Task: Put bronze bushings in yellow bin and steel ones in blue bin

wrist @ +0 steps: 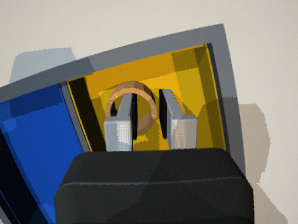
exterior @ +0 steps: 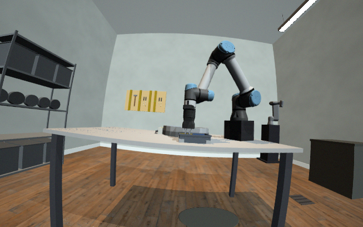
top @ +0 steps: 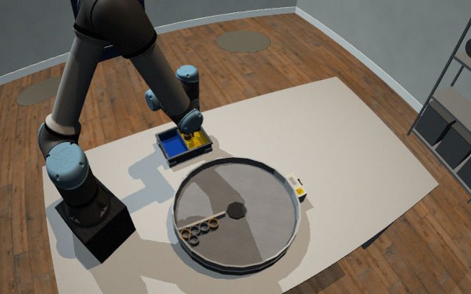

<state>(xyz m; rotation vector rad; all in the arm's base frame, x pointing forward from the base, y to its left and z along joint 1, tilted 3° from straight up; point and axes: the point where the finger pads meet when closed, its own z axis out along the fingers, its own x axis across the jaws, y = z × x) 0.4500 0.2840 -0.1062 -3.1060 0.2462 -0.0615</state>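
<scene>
The bin lies 40 mm behind my hand, 30 mm to the right of it and 10 mm below it. From my hand the other things lie so: round grey turntable (410 mm to the right, 20 mm above, 10 mm ahead).
</scene>
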